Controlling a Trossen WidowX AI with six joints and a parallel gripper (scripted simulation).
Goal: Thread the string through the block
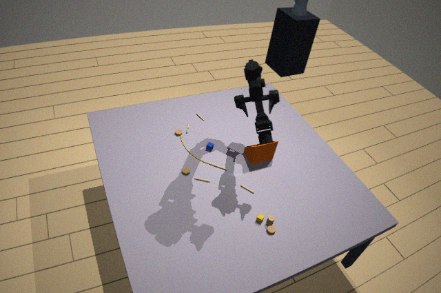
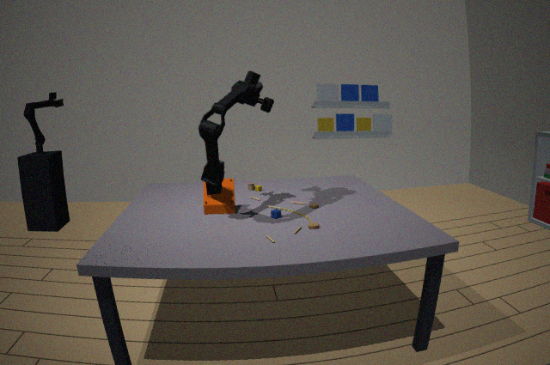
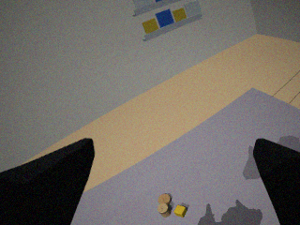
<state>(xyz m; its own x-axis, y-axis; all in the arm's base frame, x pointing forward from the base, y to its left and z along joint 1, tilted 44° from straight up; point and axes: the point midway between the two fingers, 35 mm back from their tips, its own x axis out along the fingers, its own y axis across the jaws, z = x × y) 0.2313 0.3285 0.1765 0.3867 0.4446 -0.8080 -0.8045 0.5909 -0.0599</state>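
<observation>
My gripper tip is 450 mm above the blue cube, 300 mm to the left of it and 20 mm short of it. Round my gripper tip: wooden block 440 mm below, 240 mm to the left, 20 mm behind; then yellow cube 450 mm below, 210 mm to the left, 10 mm ahead; then thin wooden stick 460 mm below, 170 mm to the right, 50 mm ahead.
</observation>
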